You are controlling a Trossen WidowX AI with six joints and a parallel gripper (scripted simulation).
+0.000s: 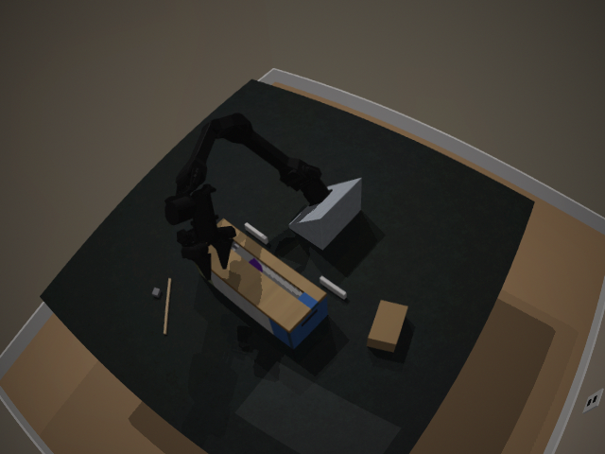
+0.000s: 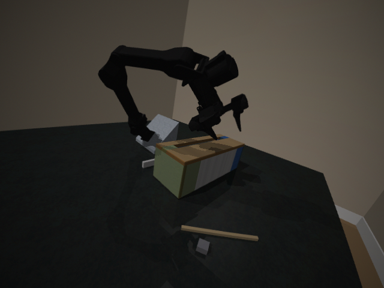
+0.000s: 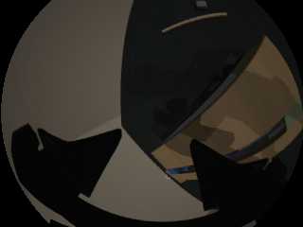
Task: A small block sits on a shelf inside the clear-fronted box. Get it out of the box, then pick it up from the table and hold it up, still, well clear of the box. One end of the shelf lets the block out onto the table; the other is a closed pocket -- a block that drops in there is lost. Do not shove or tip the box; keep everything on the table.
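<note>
Right now the purple block is 110 mm below my gripper tip, 110 mm behind it and 10 mm to the left of it. From my gripper tip the other things lie so: long box 130 mm below, 120 mm behind, 50 mm to the left; then wooden stick 190 mm below, 170 mm to the right, 110 mm ahead; then grey cube 230 mm to the right, 190 mm below, 100 mm ahead.
</note>
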